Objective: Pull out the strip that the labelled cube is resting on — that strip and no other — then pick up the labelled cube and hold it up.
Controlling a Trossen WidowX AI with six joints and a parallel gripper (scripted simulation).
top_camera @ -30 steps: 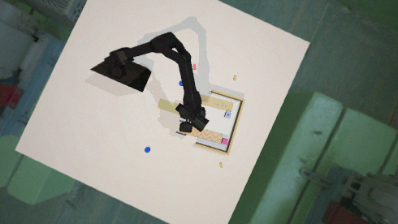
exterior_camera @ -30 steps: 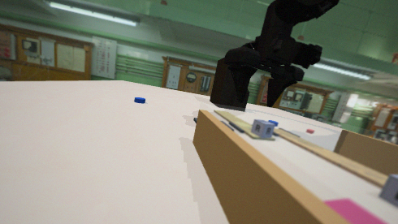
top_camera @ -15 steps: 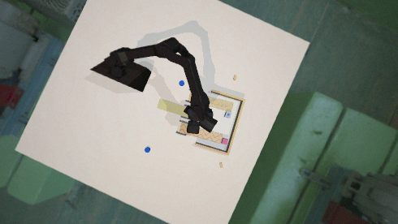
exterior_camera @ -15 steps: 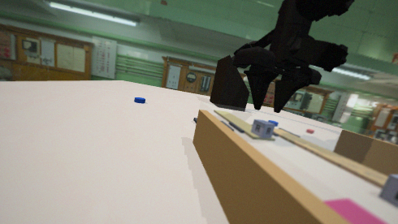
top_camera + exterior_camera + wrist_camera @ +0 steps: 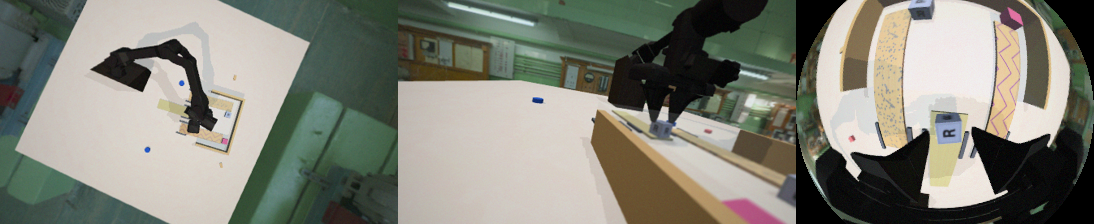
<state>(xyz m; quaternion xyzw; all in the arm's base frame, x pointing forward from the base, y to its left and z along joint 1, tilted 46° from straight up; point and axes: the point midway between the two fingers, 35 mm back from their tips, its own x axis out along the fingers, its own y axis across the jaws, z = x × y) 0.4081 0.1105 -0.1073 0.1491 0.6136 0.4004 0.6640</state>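
Now: the yellow strip 100 mm behind my gripper tip, 30 mm below it and 20 mm to the right of it.
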